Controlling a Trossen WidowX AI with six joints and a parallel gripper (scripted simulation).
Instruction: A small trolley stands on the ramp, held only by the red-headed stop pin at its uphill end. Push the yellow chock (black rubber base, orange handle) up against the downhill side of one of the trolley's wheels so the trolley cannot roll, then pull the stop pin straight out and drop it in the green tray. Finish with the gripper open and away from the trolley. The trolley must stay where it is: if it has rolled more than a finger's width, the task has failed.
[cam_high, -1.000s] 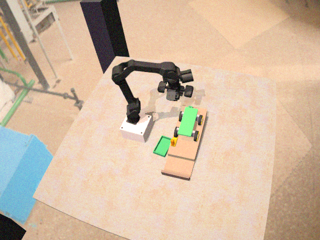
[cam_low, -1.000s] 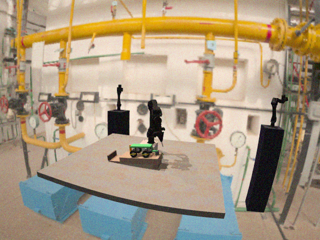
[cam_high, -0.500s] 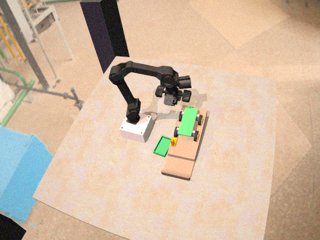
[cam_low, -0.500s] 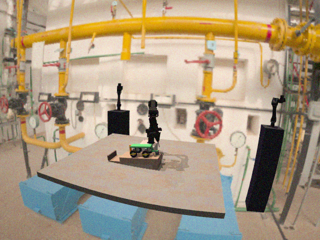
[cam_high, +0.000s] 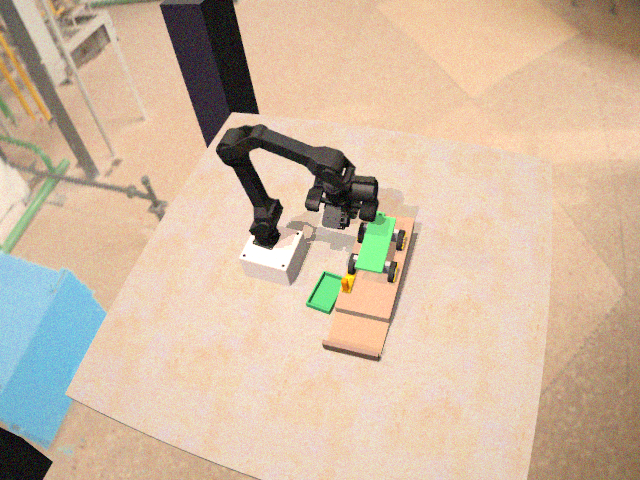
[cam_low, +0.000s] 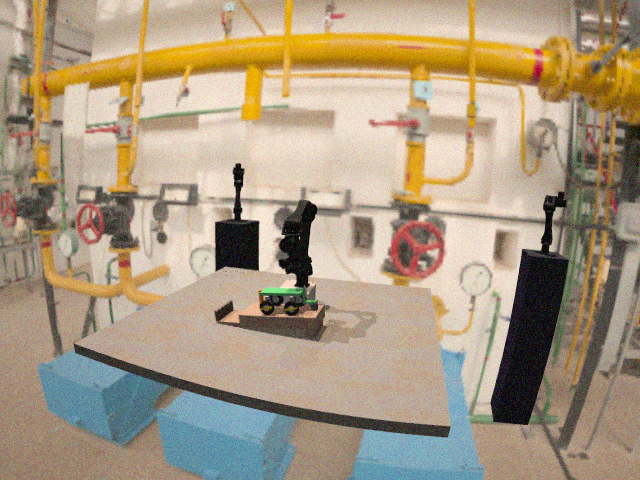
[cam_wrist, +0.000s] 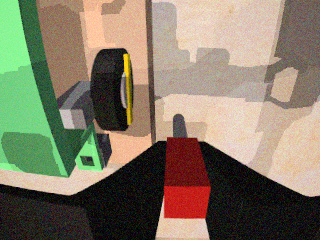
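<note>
The green tray is 1 cm behind my gripper tip, 16 cm to the right of it and 17 cm below it. Also, from my gripper tip: red-headed stop pin (right at my gripper tip); then wooden ramp (10 cm ahead, 5 cm to the right, 11 cm below); then trolley (10 cm ahead, 5 cm to the right, 5 cm below).
</note>
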